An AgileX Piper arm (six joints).
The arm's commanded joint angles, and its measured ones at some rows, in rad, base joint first. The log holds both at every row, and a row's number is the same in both.
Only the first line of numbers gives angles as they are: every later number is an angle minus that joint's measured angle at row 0.
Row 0, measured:
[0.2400 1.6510 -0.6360 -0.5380 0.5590 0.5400]
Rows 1 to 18, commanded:
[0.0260 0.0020 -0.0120 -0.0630 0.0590 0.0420]
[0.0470 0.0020 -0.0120 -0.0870 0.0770 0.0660]
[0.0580 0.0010 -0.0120 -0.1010 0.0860 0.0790]
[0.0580 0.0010 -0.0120 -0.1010 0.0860 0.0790]
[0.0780 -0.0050 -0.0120 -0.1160 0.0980 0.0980]
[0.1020 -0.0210 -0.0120 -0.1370 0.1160 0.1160]
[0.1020 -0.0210 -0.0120 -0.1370 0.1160 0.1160]
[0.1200 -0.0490 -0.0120 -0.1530 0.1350 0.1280]
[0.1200 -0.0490 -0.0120 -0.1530 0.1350 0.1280]
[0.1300 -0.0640 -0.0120 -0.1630 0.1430 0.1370]
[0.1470 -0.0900 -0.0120 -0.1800 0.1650 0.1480]
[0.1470 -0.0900 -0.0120 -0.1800 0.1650 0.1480]
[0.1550 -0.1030 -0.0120 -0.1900 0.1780 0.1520]
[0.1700 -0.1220 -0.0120 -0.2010 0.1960 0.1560]
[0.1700 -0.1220 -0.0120 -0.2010 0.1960 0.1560]
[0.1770 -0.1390 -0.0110 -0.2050 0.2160 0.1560]
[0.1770 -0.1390 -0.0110 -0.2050 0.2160 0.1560]
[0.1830 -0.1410 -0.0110 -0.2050 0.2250 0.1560]
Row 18, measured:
[0.1710 -0.1180 -0.0050 -0.1520 0.1630 0.1460]
